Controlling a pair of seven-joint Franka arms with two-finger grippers.
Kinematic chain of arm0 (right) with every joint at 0, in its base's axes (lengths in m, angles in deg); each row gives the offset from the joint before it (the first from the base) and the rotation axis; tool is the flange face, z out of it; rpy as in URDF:
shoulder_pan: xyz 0 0 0.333 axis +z
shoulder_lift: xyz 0 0 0 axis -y
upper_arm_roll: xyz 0 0 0.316 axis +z
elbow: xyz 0.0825 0 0 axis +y
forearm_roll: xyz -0.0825 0 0.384 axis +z
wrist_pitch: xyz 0 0 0 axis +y
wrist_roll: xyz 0.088 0 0 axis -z
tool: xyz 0 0 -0.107 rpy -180 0 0
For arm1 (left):
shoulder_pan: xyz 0 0 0.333 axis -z
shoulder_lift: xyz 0 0 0 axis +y
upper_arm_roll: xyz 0 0 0.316 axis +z
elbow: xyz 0.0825 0 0 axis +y
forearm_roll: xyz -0.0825 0 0.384 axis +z
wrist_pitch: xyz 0 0 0 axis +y
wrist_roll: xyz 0.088 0 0 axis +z
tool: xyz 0 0 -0.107 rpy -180 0 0
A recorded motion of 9 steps. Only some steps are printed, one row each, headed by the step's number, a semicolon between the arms.
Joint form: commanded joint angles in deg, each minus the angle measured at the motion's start. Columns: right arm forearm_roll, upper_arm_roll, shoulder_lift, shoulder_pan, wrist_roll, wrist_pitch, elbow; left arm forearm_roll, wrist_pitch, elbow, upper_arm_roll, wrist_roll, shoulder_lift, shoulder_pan.
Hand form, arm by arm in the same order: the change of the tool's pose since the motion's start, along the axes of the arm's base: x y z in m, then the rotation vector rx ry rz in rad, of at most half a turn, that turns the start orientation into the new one. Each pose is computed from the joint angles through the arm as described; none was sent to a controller.
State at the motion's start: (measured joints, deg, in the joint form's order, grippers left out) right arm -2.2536 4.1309 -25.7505 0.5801 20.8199 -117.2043 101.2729; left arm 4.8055 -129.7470 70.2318 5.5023 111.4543 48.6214 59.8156
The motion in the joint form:
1: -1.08 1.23 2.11 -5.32 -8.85 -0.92 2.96; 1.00 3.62 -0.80 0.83 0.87 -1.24 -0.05
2: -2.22 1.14 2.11 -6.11 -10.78 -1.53 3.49; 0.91 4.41 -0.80 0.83 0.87 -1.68 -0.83
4: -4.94 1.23 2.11 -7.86 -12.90 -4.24 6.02; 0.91 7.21 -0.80 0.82 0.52 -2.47 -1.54
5: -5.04 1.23 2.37 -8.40 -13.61 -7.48 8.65; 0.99 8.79 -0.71 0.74 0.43 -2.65 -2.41
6: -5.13 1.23 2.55 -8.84 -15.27 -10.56 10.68; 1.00 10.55 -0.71 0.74 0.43 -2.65 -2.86
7: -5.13 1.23 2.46 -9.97 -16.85 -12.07 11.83; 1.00 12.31 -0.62 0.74 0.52 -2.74 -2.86
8: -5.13 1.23 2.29 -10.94 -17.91 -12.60 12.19; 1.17 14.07 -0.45 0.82 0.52 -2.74 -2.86
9: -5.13 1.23 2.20 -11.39 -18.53 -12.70 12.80; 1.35 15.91 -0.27 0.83 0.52 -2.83 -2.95
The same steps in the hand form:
1: -0.0099 -0.0466 0.0028 0.0176 -0.0001 0.0922; 0.0071 0.0072 0.0176 0.0341 -0.0067 0.0262
2: -0.0113 -0.0570 -0.0004 0.0073 -0.0003 0.1230; 0.0152 0.0142 0.0221 0.0382 -0.0020 0.0427
4: -0.0194 -0.0759 -0.0154 -0.0197 -0.0001 0.1641; 0.0212 0.0238 0.0278 0.0684 0.0168 0.0569
5: -0.0271 -0.0799 -0.0276 -0.0165 -0.0148 0.1729; 0.0288 0.0331 0.0267 0.0904 0.0311 0.0734
6: -0.0323 -0.0830 -0.0361 -0.0119 -0.0352 0.1990; 0.0322 0.0395 0.0238 0.1158 0.0479 0.0860
7: -0.0369 -0.0939 -0.0432 -0.0064 -0.0390 0.2086; 0.0306 0.0426 0.0214 0.1409 0.0645 0.0925
8: -0.0390 -0.1037 -0.0468 -0.0029 -0.0385 0.2106; 0.0297 0.0467 0.0174 0.1709 0.0797 0.0975
9: -0.0430 -0.1078 -0.0518 0.0010 -0.0279 0.2139; 0.0290 0.0512 0.0144 0.2005 0.0957 0.1034

